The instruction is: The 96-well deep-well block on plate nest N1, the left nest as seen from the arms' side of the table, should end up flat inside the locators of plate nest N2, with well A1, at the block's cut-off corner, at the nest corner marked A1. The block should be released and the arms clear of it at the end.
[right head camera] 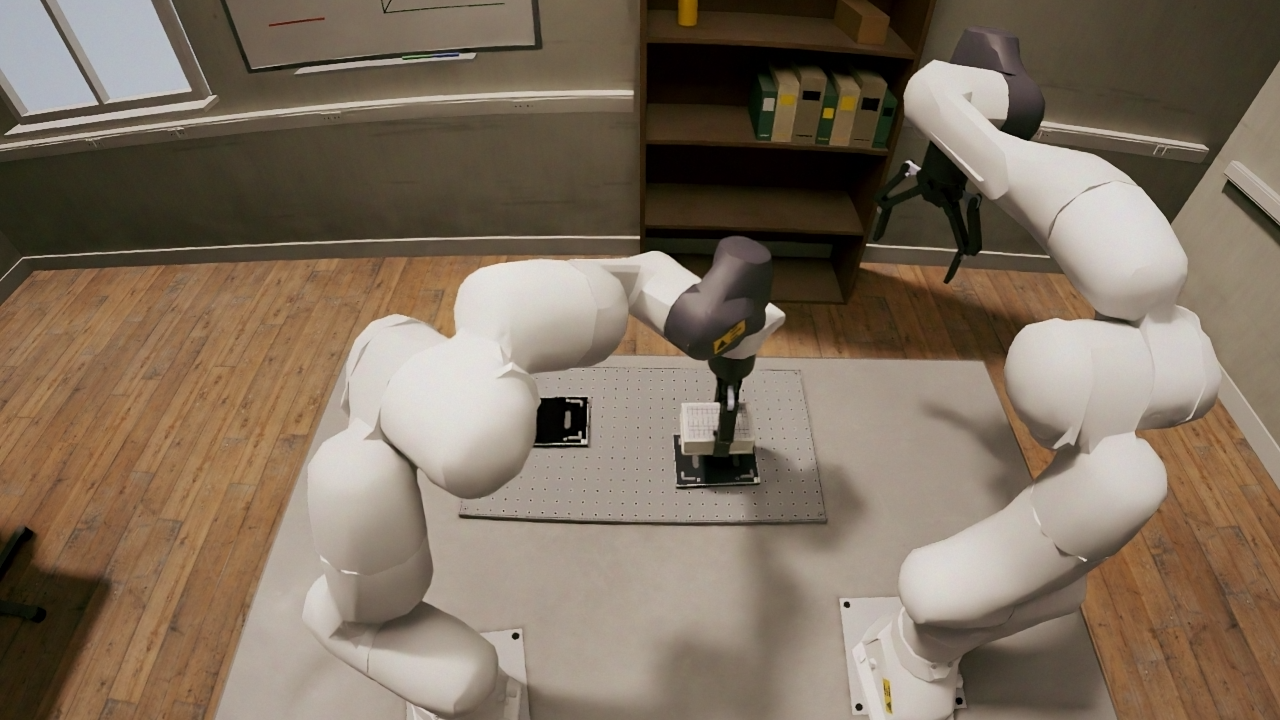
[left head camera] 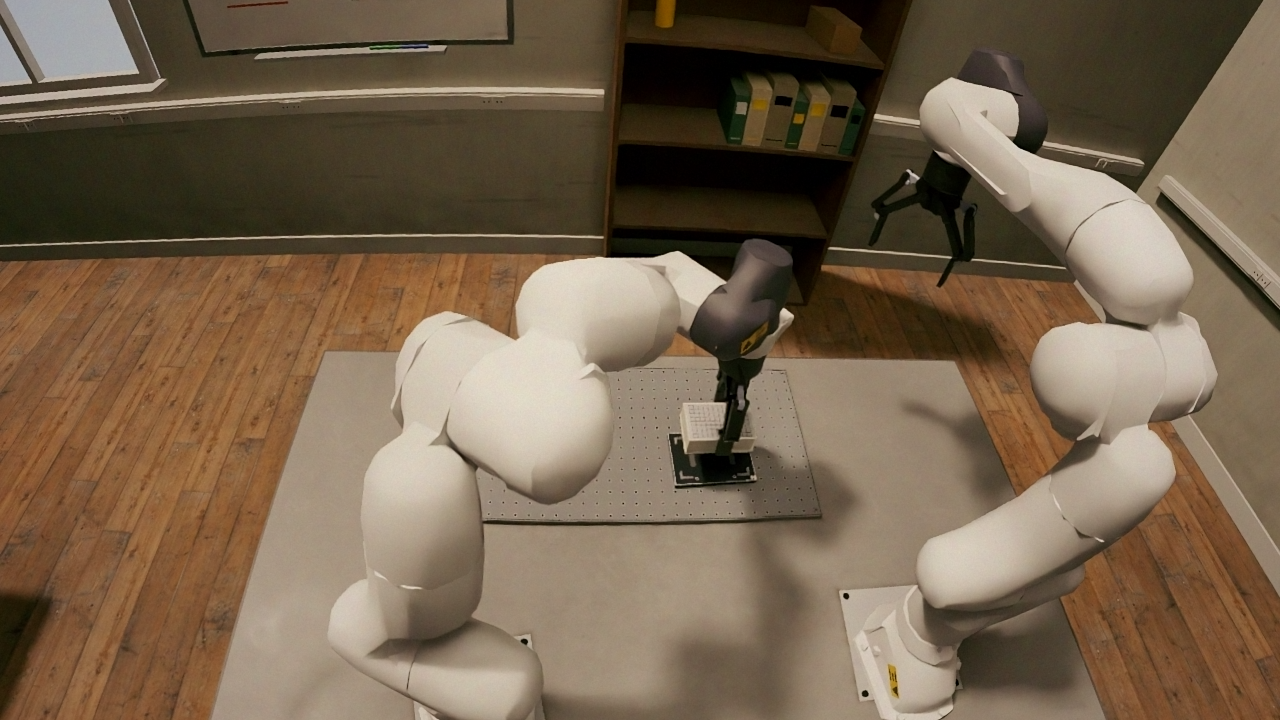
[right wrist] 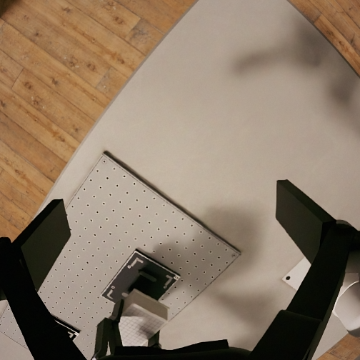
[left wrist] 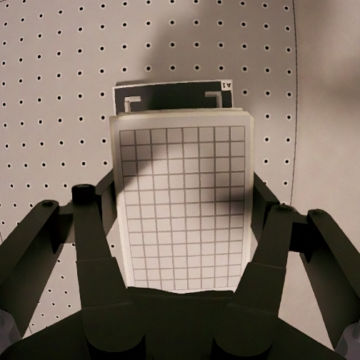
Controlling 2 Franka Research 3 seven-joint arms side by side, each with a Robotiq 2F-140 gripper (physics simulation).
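The white deep-well block (left head camera: 700, 419) (right head camera: 698, 419) (left wrist: 185, 160) (right wrist: 150, 306) is held above nest N2 (left head camera: 684, 472) (right head camera: 687, 472) (left wrist: 170, 94) (right wrist: 118, 282), apart from it, and looks about level. In the left wrist view the nest's A1 mark (left wrist: 226, 85) is at upper right, and the block's upper right corner looks slightly cut off. The block hides most of the nest there. My left gripper (left head camera: 726, 428) (right head camera: 723, 426) (left wrist: 183, 186) is shut on the block across its short width. My right gripper (left head camera: 914, 259) (right head camera: 914, 257) (right wrist: 170, 209) is open and empty, high at the back right.
Nest N1 (right head camera: 581, 437) stands empty-looking to the left on the perforated board (left head camera: 626, 501) (right head camera: 626, 501) (left wrist: 150, 35) (right wrist: 107, 192), partly hidden by the left arm in the right head camera view. A bookshelf (left head camera: 617, 179) (right head camera: 642, 179) stands behind the table.
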